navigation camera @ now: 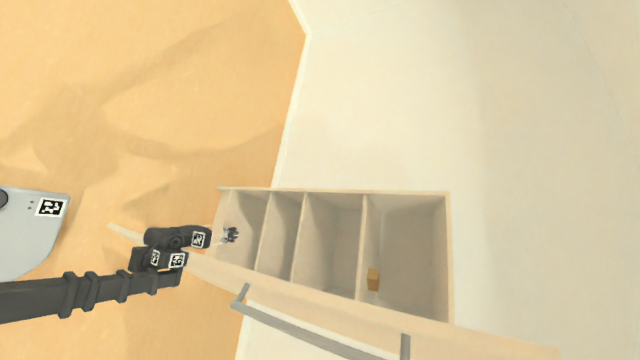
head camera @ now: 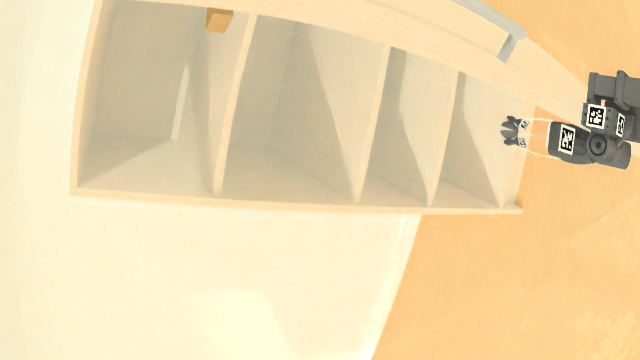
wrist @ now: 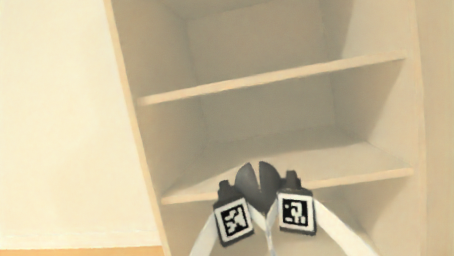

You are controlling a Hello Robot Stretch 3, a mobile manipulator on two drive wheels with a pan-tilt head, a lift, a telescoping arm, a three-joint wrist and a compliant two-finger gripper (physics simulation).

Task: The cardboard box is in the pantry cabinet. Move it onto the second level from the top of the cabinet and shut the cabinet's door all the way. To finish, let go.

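Note:
The pantry cabinet (head camera: 300, 203) (navigation camera: 400, 193) (wrist: 270, 79) shows four compartments and appears sideways in the head and navigation views. The small brown cardboard box (head camera: 219, 21) (navigation camera: 373, 280) is in the top compartment, on its floor shelf, near the door side. It does not show in the wrist view. The cabinet door (head camera: 400, 30) (navigation camera: 340, 307) stands open, with a grey bar handle (head camera: 490, 16) (navigation camera: 300, 329) on its outer face. My gripper (head camera: 508, 131) (navigation camera: 234, 235) (wrist: 256, 181) is shut and empty, fingertips together, low down at the front of the lower compartments, apart from the box.
The arm (navigation camera: 100, 292) reaches past the door's lower part, and the wrist is close to the door's edge. A pale wall (head camera: 225, 275) (navigation camera: 375, 100) (wrist: 60, 125) stands beside the cabinet. The orange floor (head camera: 500, 300) (navigation camera: 175, 100) meets it. Part of the robot's grey base (navigation camera: 30, 235) shows.

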